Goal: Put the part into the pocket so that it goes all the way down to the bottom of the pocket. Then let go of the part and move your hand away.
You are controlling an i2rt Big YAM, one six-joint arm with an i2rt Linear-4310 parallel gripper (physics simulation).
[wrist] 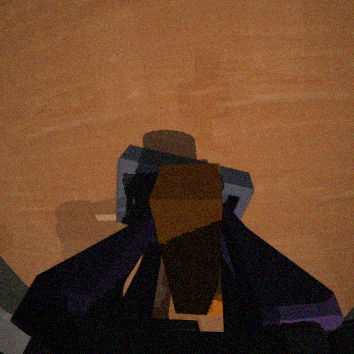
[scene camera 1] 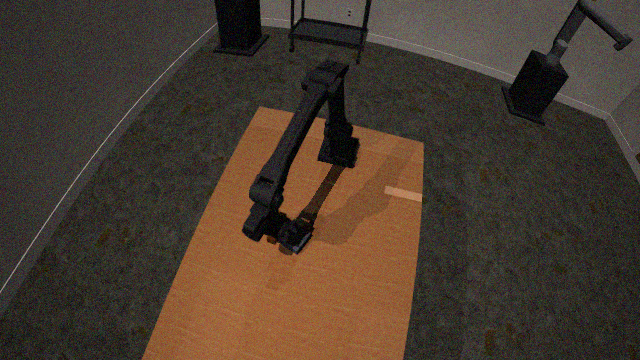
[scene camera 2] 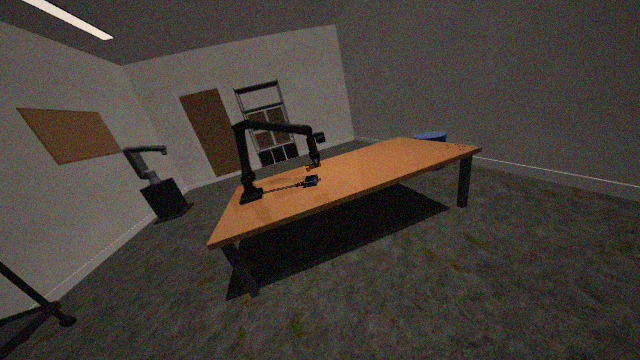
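Seen in the pictures: gripper, fingertip midpoint: [wrist: 191, 211] [scene camera 1: 273, 236] [scene camera 2: 317, 165]; arm's base, origin of the base link: [scene camera 1: 338, 148] [scene camera 2: 251, 193].
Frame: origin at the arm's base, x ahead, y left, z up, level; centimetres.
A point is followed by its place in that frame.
The part [wrist: 187, 190] @(x 55.2, y -11.7, z 11.1 cm) [scene camera 2: 313, 168] @(x 49.3, y -13.0, z 8.7 cm) [scene camera 1: 271, 240] @(x 55.2, y -11.3, z 11.3 cm) is an orange-brown block, held at its sides with its end sticking out past the fingertips. My gripper [wrist: 191, 211] @(x 52.7, y -11.5, z 9.4 cm) [scene camera 2: 314, 164] @(x 52.7, y -11.5, z 9.4 cm) is shut on it. The dark blue-grey block with the pocket [wrist: 241, 194] @(x 47.3, y -15.5, z 0.8 cm) [scene camera 2: 311, 181] @(x 45.1, y -15.6, z 0.8 cm) [scene camera 1: 301, 243] @(x 49.0, y -2.9, z 0.8 cm) lies on the table. In the wrist view the part covers the middle of this block and hides much of the pocket; dark recess shows at left and right. In scene camera 2 the part hangs above the table, apart from the pocket block. The arm partly hides the block in scene camera 1.
The wooden table [scene camera 1: 350, 295] @(x 62.6, y 18.9, z -2.9 cm) [scene camera 2: 390, 160] @(x 109.2, y -15.3, z -2.9 cm) [wrist: 280, 75] @(x 58.1, y -19.9, z -2.8 cm) carries the arm's base [scene camera 1: 339, 150] @(x 4.0, y 0.8, z 3.1 cm) [scene camera 2: 251, 194] @(x 0.9, y -4.7, z 1.3 cm). A thin dark strip runs from the base towards the pocket block. Shadows fall around the block. A second robot arm [scene camera 1: 537, 82] [scene camera 2: 165, 197] stands on a pedestal away from the table.
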